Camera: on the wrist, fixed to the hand. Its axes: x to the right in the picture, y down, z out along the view.
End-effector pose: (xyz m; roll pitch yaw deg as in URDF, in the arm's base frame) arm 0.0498 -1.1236 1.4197 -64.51 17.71 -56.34
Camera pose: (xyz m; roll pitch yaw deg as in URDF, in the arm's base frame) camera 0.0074 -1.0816 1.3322 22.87 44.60 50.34
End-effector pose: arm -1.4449 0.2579 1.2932 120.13 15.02 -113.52
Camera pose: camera -1.4407 0.2580 1.3990 157.94 -40.21 171.11
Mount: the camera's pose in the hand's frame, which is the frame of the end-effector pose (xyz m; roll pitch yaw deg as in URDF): -0.0291 0.0861 -0.0544 -0.90 -17.52 88.86
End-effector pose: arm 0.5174 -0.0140 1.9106 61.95 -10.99 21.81
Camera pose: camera 0.4491 0.0540 1.9545 -45.09 -75.60 154.55
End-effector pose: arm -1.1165 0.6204 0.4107 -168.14 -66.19 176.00
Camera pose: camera -1.0657 0.7125 0.3984 -112.20 10.41 113.65
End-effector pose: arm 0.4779 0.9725 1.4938 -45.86 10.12 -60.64
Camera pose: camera 0.4735 1.0230 1.4008 9.65 28.07 33.57
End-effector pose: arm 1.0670 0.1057 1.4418 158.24 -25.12 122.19
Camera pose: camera 1.1503 0.0856 1.5041 -156.13 -4.30 31.38
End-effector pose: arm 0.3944 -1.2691 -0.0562 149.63 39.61 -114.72
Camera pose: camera 0.3372 -1.2816 0.0320 138.29 -9.16 164.39
